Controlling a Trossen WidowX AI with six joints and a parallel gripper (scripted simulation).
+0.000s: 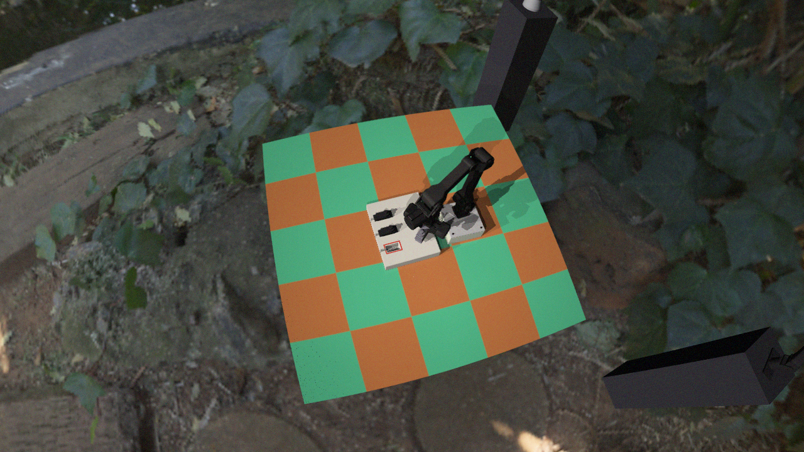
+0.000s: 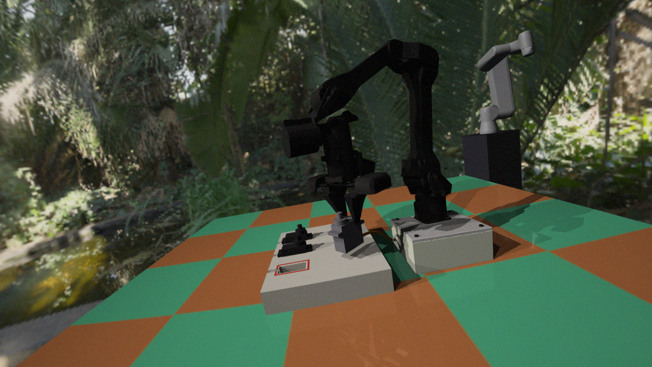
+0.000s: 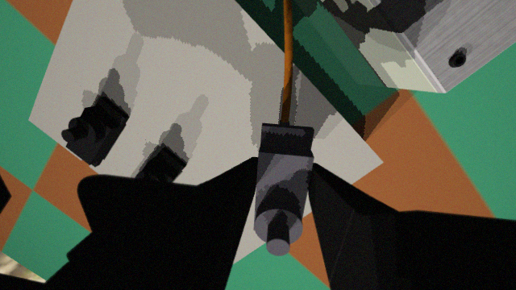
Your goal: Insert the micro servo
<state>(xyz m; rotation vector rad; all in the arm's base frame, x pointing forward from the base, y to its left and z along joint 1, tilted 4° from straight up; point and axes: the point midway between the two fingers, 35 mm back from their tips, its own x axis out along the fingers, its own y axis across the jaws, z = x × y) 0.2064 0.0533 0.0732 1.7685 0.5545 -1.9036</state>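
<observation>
The pale deck block lies 2 cm ahead of my gripper tip, 6 cm to the right of it and 9 cm below it.
</observation>
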